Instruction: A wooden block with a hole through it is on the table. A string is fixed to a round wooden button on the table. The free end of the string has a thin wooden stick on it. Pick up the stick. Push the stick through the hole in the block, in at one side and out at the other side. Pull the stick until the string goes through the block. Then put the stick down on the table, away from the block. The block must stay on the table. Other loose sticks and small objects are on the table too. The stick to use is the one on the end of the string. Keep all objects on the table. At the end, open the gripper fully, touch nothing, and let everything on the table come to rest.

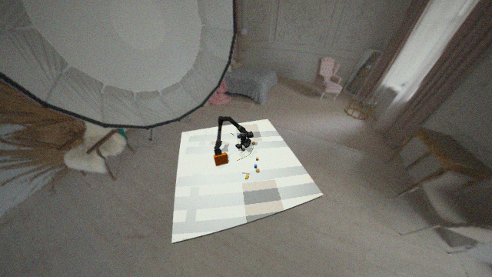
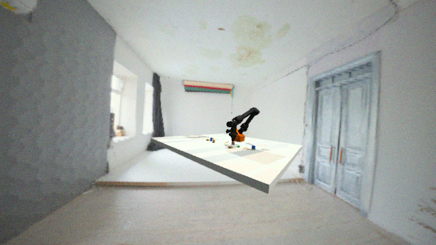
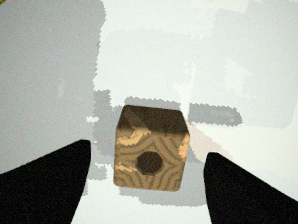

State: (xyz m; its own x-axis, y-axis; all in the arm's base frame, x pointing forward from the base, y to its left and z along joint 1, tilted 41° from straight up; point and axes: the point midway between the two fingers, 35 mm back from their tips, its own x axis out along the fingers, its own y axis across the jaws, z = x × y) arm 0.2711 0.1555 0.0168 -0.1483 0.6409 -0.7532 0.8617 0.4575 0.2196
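Now: the wooden block 20 mm below my gripper tip. From my gripper tip the other things lie so: green block: 100 mm to the left, 30 mm ahead, 20 mm below; yellow piece: 360 mm to the right, 30 mm behind, 20 mm below; blue cube: 240 mm to the left, 20 mm behind, 10 mm below.
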